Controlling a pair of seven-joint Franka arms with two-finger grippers.
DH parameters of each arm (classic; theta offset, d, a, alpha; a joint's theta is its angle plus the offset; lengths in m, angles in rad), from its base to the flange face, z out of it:
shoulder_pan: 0 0.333 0 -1.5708
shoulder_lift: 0 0 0 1.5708
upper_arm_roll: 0 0.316 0.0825 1.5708
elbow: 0 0 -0.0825 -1.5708
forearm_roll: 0 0.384 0 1.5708
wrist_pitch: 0 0 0.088 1.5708
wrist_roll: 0 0.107 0 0
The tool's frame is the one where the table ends.
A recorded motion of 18 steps. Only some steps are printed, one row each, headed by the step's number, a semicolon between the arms.
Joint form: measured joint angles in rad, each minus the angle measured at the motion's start. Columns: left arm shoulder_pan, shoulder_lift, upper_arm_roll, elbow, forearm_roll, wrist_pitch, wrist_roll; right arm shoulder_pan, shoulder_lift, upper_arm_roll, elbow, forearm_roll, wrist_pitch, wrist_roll.
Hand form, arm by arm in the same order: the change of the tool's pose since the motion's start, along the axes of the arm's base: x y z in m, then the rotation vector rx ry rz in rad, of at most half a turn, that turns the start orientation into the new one. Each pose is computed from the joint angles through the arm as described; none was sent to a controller.
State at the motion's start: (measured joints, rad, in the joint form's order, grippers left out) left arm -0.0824 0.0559 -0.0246 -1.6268 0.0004 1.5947 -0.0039; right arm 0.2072 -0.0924 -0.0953 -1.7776 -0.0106 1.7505 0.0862
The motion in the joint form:
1: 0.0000 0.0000 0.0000 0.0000 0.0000 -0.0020 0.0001; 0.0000 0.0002 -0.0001 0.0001 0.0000 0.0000 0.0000
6: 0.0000 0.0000 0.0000 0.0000 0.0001 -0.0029 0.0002; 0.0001 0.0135 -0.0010 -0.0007 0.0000 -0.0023 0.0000
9: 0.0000 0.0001 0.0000 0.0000 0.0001 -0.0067 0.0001; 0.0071 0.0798 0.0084 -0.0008 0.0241 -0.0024 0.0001
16: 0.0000 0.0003 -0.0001 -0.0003 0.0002 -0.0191 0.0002; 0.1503 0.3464 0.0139 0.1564 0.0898 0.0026 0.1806
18: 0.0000 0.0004 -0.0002 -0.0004 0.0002 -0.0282 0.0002; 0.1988 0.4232 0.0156 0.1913 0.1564 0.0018 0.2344
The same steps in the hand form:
1: -0.0002 0.0000 -0.0002 0.0002 0.0020 -0.0001; 0.0001 0.0000 -0.0001 0.0000 0.0001 -0.0001
6: -0.0003 0.0000 -0.0002 0.0004 0.0029 -0.0002; 0.0031 0.0002 -0.0078 -0.0030 0.0162 -0.0009
9: -0.0007 0.0001 -0.0006 0.0008 0.0068 -0.0001; 0.0169 0.0146 -0.0441 0.0061 0.0840 0.0117
16: -0.0021 0.0002 -0.0018 0.0023 0.0196 -0.0003; 0.0621 0.1241 -0.1267 0.0156 0.1968 -0.0347
18: -0.0032 0.0003 -0.0026 0.0033 0.0288 -0.0004; 0.0639 0.1651 -0.1586 0.0506 0.2568 -0.0552

